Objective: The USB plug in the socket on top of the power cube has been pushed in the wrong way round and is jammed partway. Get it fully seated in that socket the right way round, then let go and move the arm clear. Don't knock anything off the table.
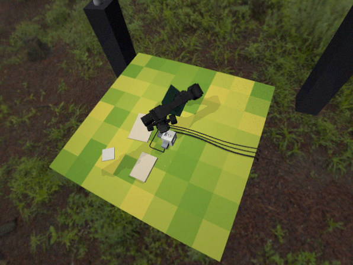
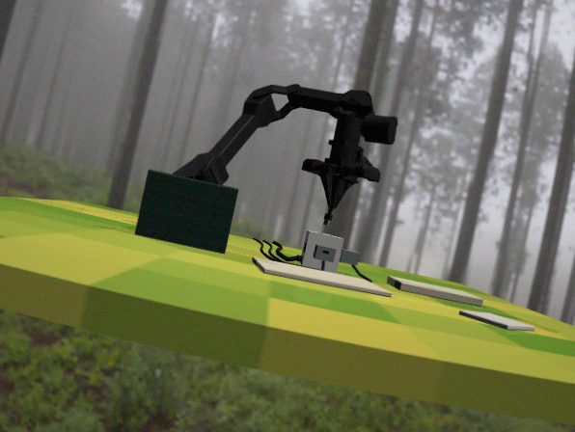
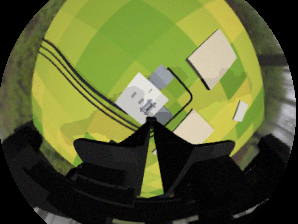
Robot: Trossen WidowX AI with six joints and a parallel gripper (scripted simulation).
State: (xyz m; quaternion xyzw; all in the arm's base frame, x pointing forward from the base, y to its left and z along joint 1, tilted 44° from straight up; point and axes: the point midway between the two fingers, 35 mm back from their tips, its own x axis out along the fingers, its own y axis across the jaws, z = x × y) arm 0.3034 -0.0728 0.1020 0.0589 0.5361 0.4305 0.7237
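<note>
My gripper tip is 20 mm above the black USB plug. From my gripper tip the other things lie so: beige flat plate: 40 mm behind, 210 mm to the right, 130 mm below; white tile: 230 mm ahead, 360 mm to the right, 130 mm below.
</note>
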